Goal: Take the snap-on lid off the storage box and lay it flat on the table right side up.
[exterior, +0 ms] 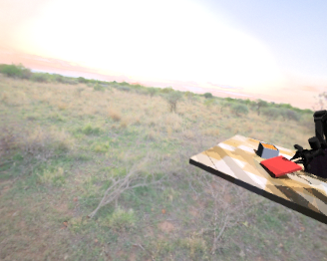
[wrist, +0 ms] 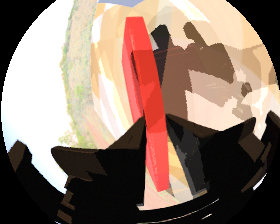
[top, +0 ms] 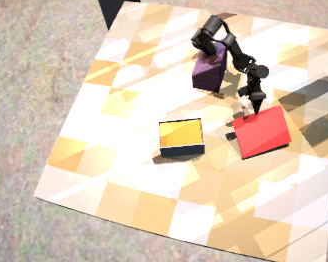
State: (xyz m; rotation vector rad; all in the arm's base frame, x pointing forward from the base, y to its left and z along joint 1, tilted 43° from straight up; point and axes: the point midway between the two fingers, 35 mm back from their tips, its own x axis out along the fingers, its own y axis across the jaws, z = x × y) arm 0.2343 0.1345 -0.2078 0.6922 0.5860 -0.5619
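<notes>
Right now the lid is 60 mm ahead of my gripper tip, 40 mm to the left of it and 30 mm below it. Also, from my gripper tip: grey storage box: 300 mm to the right, 160 mm ahead, 40 mm below.
</notes>
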